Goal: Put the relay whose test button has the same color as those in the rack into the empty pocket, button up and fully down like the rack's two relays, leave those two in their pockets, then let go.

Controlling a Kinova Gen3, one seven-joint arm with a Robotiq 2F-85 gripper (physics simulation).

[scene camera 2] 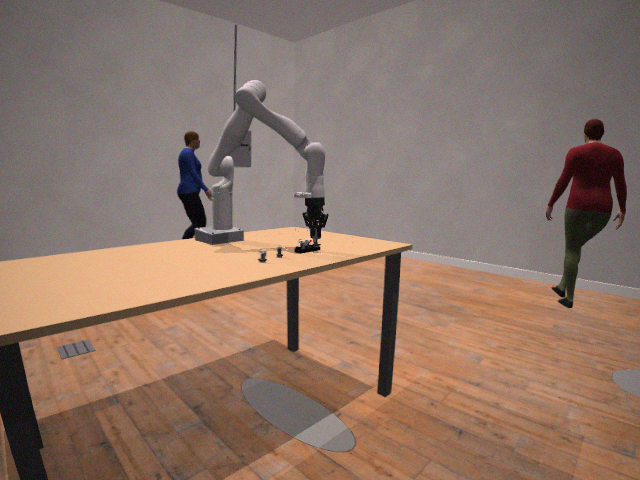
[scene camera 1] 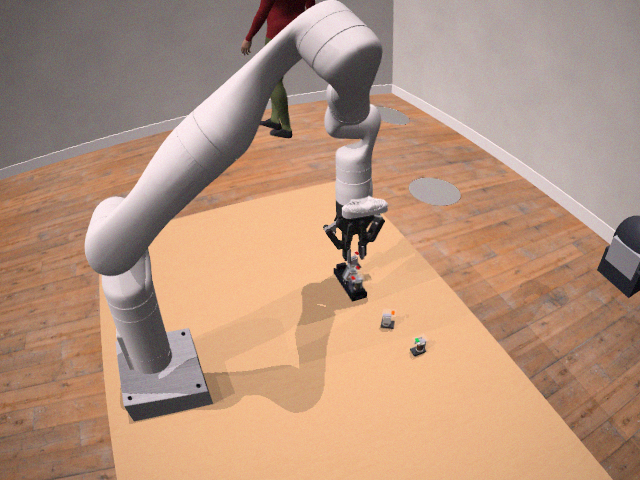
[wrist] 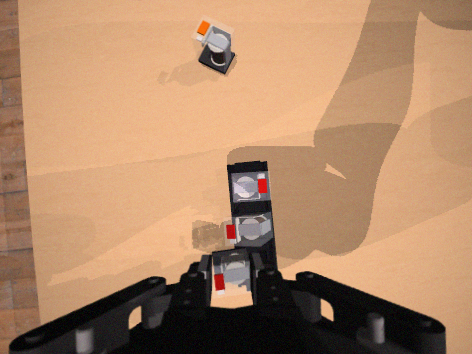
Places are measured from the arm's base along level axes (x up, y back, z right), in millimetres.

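Pixels of known places: gripper, fingertip midpoint: (scene camera 2: 315, 238) (scene camera 1: 354, 259) (wrist: 230, 267); arm's base, link origin: (scene camera 2: 222, 228) (scene camera 1: 150, 355).
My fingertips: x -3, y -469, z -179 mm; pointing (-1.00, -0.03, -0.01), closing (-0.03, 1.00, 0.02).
Note:
Ahead of a thing's pixels: the offset from my fingertips to its top centre. Level surfaces: height alone.
My gripper (scene camera 1: 355, 255) (scene camera 2: 315, 236) (wrist: 230, 267) is shut on a clear relay with a red test button {dz -5, dx +12, dy +0 mm} (wrist: 219, 282). It holds the relay button up over the far end of the black rack {dz +25, dx -27, dy +18 mm} (scene camera 1: 358, 296) (wrist: 251, 207). The pocket under it is mostly hidden by the fingers, and its exact height above the rack cannot be told. Two red-button relays stand in the rack: the end relay {dz +57, dx -1, dy +15 mm} (scene camera 1: 357, 283) (wrist: 246, 187) sits in its pocket. The middle relay {dz +25, dx +3, dy +16 mm} (wrist: 252, 228) has its button out past the rack's left edge in the wrist view and looks tilted.
A relay with an orange button {dz +175, dx -6, dy -13 mm} (scene camera 1: 387, 319) (scene camera 2: 279, 252) (wrist: 218, 42) stands on the table {dx -50 mm} (scene camera 1: 248, 444) beyond the rack. A relay with a green button {dz +264, dx -6, dy -44 mm} (scene camera 1: 419, 345) (scene camera 2: 262, 255) stands farther along. The arm's base (scene camera 1: 165, 382) (scene camera 2: 219, 236) is at the table's other side.

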